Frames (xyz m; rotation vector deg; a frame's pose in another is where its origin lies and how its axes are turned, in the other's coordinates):
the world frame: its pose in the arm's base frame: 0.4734 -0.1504 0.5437 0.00 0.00 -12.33
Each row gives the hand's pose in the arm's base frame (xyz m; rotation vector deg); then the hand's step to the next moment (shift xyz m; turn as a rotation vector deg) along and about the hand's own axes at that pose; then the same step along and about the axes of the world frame.
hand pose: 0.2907 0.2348 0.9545 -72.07 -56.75 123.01
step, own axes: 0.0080 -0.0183 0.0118 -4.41 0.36 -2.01
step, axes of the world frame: -0.0161 0.0098 0.0135 4.31 -1.67 1.49
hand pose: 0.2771 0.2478 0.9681 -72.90 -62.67 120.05
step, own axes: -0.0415 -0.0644 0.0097 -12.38 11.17 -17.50
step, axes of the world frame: 0.0085 0.0061 0.0765 22.81 -3.62 -7.14
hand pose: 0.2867 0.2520 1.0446 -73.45 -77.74 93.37
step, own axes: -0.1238 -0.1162 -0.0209 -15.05 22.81 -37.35
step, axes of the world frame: 0.0616 -0.0652 0.1457 42.87 1.88 -17.34
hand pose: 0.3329 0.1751 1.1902 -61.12 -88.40 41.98
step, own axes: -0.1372 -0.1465 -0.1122 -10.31 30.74 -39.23
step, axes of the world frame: 0.1152 -0.1731 0.0981 44.88 9.90 -21.86
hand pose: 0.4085 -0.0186 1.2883 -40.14 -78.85 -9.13
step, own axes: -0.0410 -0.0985 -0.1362 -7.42 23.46 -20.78
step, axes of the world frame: 0.0903 -0.1474 -0.0065 25.74 10.89 -16.00
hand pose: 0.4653 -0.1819 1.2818 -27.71 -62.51 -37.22
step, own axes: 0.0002 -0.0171 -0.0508 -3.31 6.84 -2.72
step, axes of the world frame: 0.0305 -0.0398 -0.0189 4.51 5.03 -4.41
